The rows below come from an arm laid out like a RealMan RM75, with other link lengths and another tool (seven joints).
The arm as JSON. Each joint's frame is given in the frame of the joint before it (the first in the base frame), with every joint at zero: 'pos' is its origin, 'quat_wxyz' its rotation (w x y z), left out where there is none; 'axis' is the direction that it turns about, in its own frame. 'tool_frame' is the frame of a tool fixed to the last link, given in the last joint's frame.
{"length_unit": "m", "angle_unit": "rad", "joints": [
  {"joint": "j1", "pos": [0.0, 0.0, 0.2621], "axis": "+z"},
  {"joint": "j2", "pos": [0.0, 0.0, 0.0], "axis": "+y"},
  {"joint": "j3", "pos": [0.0, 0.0, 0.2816], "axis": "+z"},
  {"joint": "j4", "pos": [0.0, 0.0, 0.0], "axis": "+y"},
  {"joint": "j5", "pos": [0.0, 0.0, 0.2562], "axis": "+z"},
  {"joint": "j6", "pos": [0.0, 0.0, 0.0], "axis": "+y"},
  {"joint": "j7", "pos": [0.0, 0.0, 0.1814], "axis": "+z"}
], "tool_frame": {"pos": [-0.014, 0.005, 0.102], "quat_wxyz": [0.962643, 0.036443, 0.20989, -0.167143]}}
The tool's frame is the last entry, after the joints.
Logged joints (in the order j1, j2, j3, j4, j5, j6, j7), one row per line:
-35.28, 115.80, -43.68, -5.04, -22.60, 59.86, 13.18
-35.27, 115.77, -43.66, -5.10, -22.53, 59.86, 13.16
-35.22, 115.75, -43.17, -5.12, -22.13, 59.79, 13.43
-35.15, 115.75, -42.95, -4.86, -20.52, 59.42, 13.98
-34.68, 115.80, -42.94, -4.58, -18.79, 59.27, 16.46
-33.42, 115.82, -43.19, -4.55, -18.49, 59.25, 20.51
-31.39, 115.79, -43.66, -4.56, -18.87, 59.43, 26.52
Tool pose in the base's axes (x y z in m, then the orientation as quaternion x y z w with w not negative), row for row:
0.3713, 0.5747, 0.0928, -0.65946, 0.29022, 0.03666, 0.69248
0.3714, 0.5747, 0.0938, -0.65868, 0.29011, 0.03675, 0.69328
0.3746, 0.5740, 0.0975, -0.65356, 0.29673, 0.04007, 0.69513
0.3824, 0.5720, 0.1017, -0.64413, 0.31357, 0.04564, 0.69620
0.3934, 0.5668, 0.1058, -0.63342, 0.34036, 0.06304, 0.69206
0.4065, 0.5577, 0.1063, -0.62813, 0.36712, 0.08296, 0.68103
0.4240, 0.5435, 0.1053, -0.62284, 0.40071, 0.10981, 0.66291
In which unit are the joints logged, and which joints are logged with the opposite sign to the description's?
The joints are logged in degrees. Opposite sign: j1, j6.
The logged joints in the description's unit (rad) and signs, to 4 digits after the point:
0.6158, 2.0211, -0.7624, -0.0880, -0.3944, -1.0448, 0.2300
0.6156, 2.0206, -0.7620, -0.0890, -0.3932, -1.0448, 0.2297
0.6147, 2.0202, -0.7535, -0.0894, -0.3862, -1.0435, 0.2344
0.6135, 2.0202, -0.7496, -0.0848, -0.3581, -1.0371, 0.2440
0.6053, 2.0211, -0.7494, -0.0799, -0.3279, -1.0345, 0.2873
0.5833, 2.0214, -0.7538, -0.0794, -0.3227, -1.0341, 0.3580
0.5479, 2.0209, -0.7620, -0.0796, -0.3293, -1.0372, 0.4629

